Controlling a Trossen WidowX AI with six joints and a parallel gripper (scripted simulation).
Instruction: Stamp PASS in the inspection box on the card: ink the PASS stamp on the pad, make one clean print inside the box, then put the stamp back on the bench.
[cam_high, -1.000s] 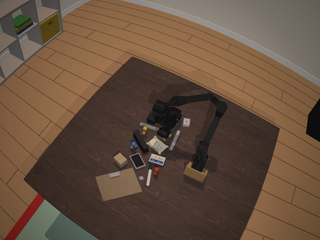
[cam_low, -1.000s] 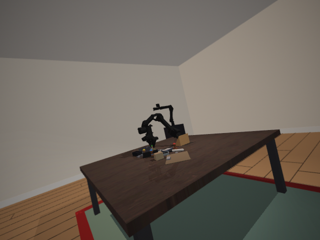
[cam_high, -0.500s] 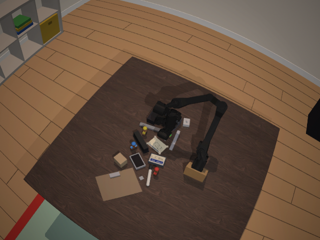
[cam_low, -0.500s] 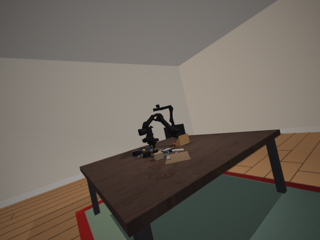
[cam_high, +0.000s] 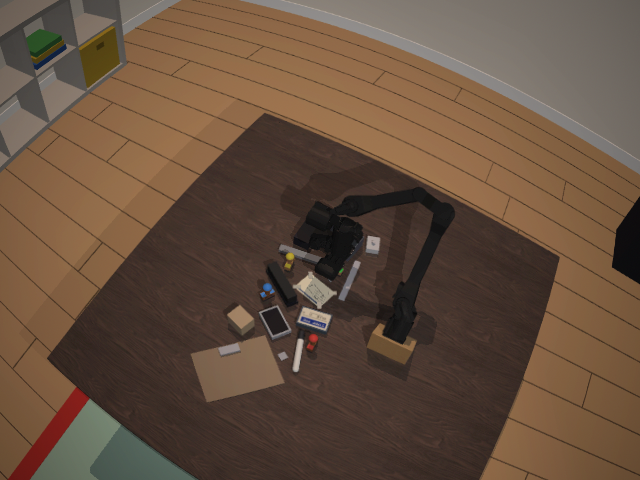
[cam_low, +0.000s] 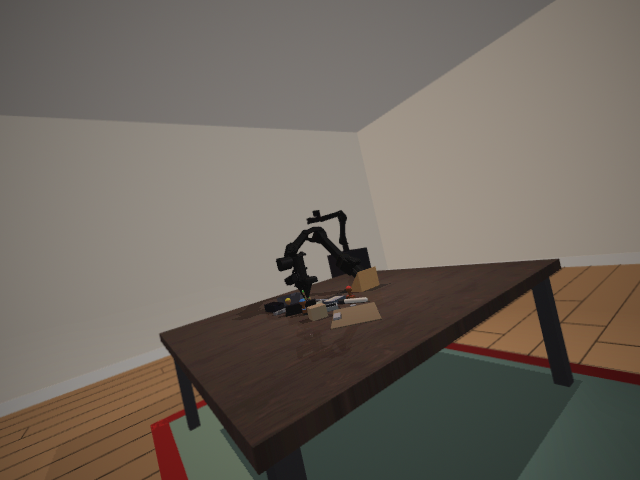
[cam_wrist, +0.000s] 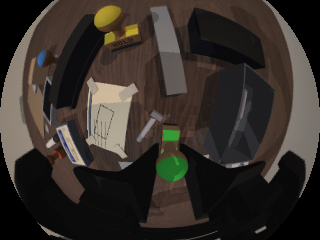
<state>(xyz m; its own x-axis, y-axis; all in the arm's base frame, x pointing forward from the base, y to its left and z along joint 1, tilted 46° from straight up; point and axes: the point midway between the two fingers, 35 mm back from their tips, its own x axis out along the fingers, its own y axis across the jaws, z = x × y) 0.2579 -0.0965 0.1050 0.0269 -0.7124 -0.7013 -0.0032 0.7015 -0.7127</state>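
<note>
Right now the dark ink pad is 250 mm to the left of my gripper tip, 60 mm ahead of it and 20 mm below it. Also, from my gripper tip: cream card (90 mm to the left, 30 mm below, 20 mm ahead); dark bin (100 mm to the right, 40 mm ahead, 10 mm below); green-knobbed stamp (right at my gripper tip).
</note>
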